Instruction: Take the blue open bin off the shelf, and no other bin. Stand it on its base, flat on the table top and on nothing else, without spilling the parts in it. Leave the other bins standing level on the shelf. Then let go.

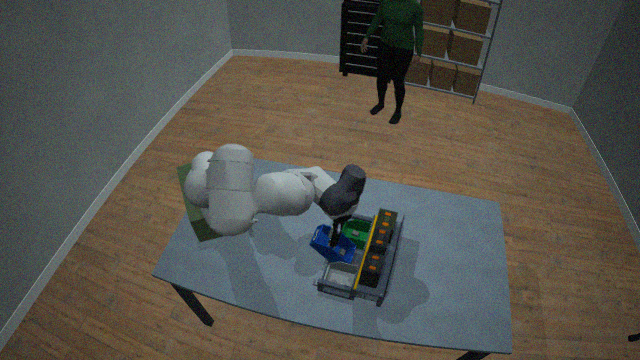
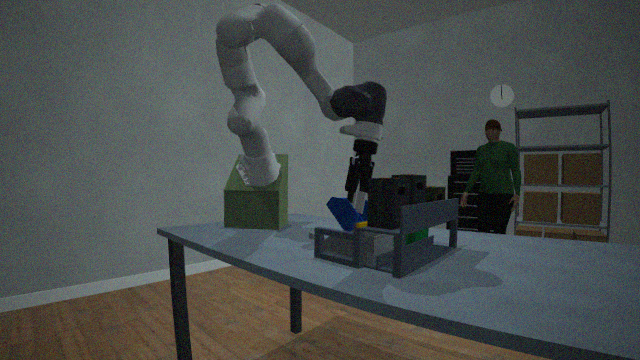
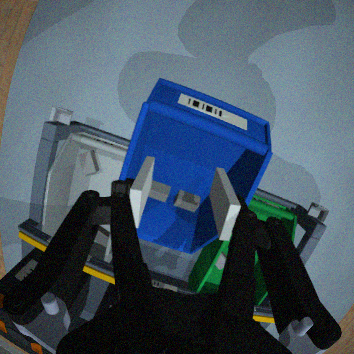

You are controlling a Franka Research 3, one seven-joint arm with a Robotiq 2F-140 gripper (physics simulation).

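Note:
The blue open bin (image 1: pixel 322 241) (image 2: pixel 344 214) (image 3: pixel 192 140) is tilted, its labelled end raised over the table side and its other end low above the shelf (image 2: pixel 429 212) (image 3: pixel 42 150). Two grey parts (image 3: pixel 187 200) lie in it. My gripper (image 1: pixel 336 240) (image 2: pixel 357 202) (image 3: pixel 182 176) has both fingers inside the bin, spread part way towards its side walls, and carries it from within. Whether the low end touches the shelf is hidden. The green bin (image 1: pixel 350 228) (image 2: pixel 416 236) (image 3: pixel 280 215) and the pale grey bin (image 1: pixel 341 276) (image 3: pixel 111 161) stand on the shelf either side of the gap.
Dark boxes with orange marks (image 1: pixel 382 231) (image 2: pixel 384 202) stand on the shelf's upper level, close beside the gripper. A yellow strip (image 1: pixel 366 250) runs along that level's edge. The table (image 1: pixel 450 260) (image 2: pixel 550 280) extends around the shelf. The green arm base block (image 2: pixel 252 207) stands at the table's far left.

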